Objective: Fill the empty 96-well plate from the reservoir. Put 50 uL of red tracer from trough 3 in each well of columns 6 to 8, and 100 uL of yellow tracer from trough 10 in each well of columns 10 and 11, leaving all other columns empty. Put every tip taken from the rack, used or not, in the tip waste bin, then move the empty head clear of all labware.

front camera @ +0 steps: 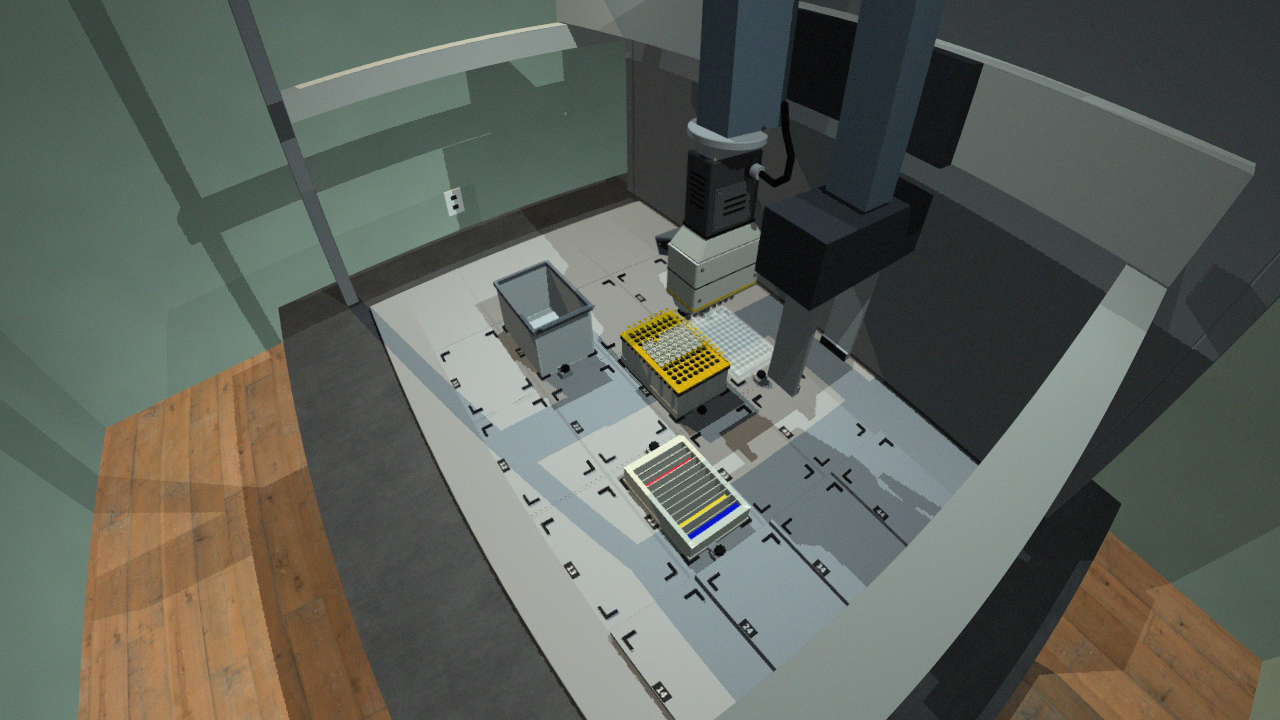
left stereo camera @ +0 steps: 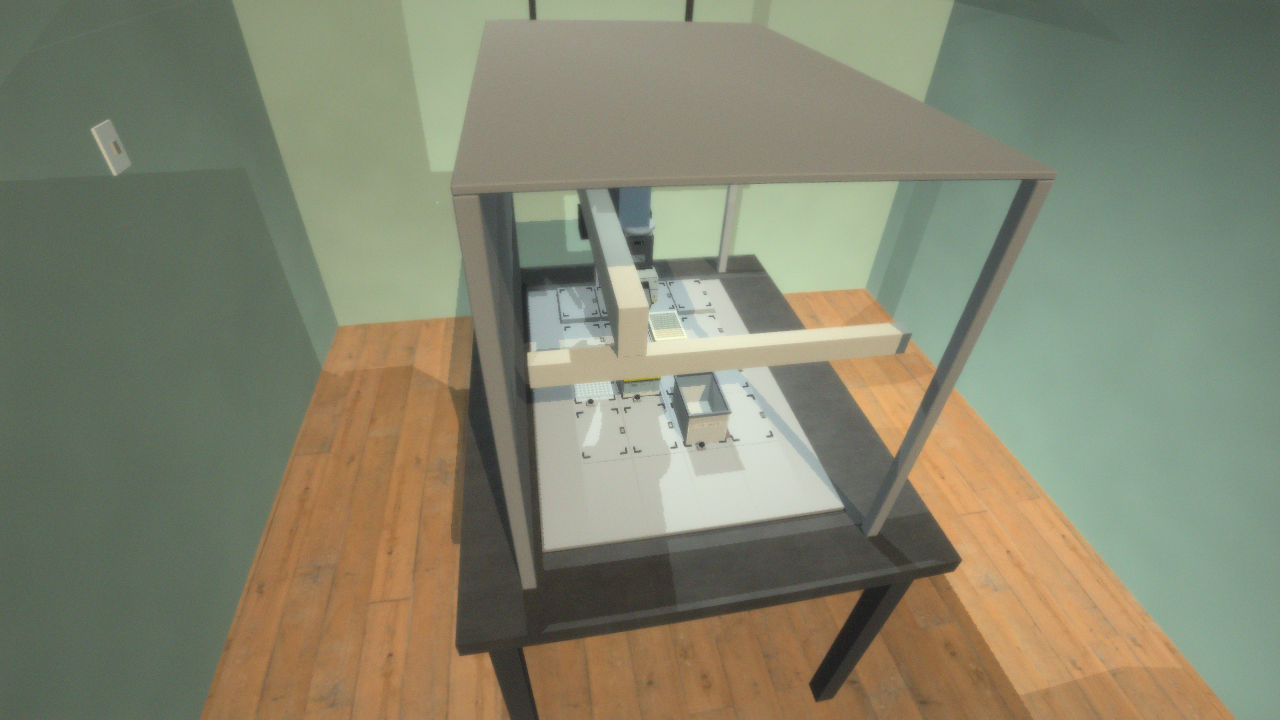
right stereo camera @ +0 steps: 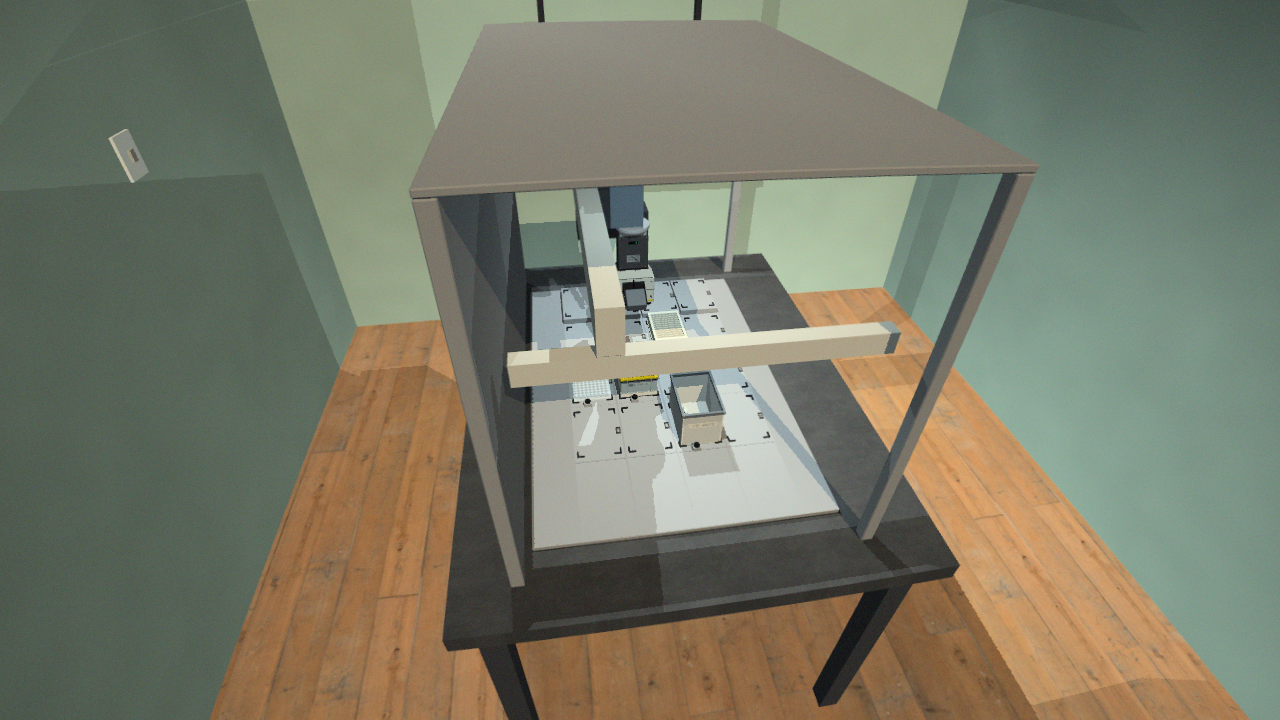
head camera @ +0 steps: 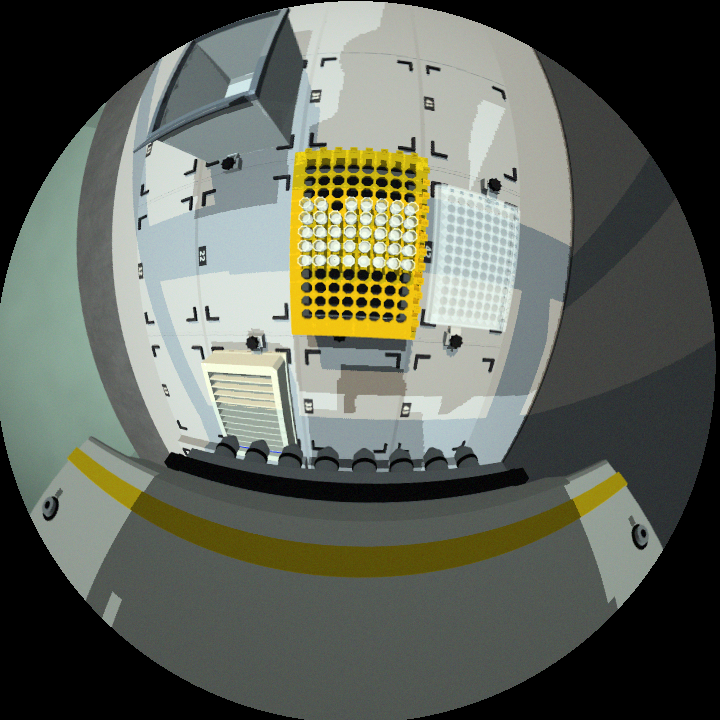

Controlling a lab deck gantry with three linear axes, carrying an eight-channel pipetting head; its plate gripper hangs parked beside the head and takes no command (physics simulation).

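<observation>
The pipetting head [front camera: 713, 268] [right stereo camera: 637, 279] hangs low near the back of the yellow tip rack [front camera: 682, 388] [head camera: 355, 327]. Its nozzles [head camera: 364, 460] look bare. Beside it hangs the parked plate gripper, a dark block [front camera: 832, 241] with a grey paddle [front camera: 792, 353]; its opening cannot be told. White tips [head camera: 349, 246] fill several middle rows of the rack; the far tip row has one gap. The clear plate [front camera: 742, 338] [head camera: 473, 258] beside the rack shows no colour. The reservoir [front camera: 720, 527] [head camera: 241, 362] shows red, yellow and blue stripes in the front view.
The grey open waste bin [front camera: 565, 347] [head camera: 228, 130] [left stereo camera: 705, 428] [right stereo camera: 700, 428] stands beside the rack, with a pale patch inside. Black knobs [front camera: 654, 445] [head camera: 254, 342] stand at labware edges. The gantry beam [left stereo camera: 760, 351] [right stereo camera: 760, 349] spans the deck.
</observation>
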